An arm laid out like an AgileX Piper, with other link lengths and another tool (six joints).
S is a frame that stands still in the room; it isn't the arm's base.
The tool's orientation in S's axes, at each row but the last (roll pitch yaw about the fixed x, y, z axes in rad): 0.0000 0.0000 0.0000; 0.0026 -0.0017 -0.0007; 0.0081 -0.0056 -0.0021; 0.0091 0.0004 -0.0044; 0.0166 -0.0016 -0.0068; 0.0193 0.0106 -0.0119; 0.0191 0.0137 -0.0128; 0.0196 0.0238 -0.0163; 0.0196 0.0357 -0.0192
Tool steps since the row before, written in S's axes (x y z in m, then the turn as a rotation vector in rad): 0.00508 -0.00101 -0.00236 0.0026 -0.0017 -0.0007; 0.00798 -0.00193 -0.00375 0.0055 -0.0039 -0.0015; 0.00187 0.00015 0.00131 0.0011 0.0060 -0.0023; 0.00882 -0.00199 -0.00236 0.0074 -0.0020 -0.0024; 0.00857 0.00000 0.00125 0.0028 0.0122 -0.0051; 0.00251 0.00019 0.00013 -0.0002 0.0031 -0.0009; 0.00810 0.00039 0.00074 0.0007 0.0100 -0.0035; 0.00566 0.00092 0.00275 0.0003 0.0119 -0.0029; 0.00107 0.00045 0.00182 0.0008 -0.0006 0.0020
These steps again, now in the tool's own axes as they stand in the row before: 0.00508 -0.00101 -0.00236 0.0026 -0.0017 -0.0007; 0.00797 -0.00193 -0.00376 0.0055 -0.0039 -0.0015; 0.00188 0.00016 0.00130 0.0011 0.0060 -0.0024; 0.00883 -0.00197 -0.00234 0.0074 -0.0020 -0.0024; 0.00857 0.00008 0.00124 0.0027 0.0121 -0.0053; 0.00251 0.00022 0.00015 -0.0002 0.0031 -0.0010; 0.00808 0.00051 0.00084 0.0006 0.0099 -0.0037; 0.00558 0.00107 0.00286 0.0002 0.0118 -0.0031; 0.00100 0.00051 0.00185 0.0007 -0.0005 0.0020
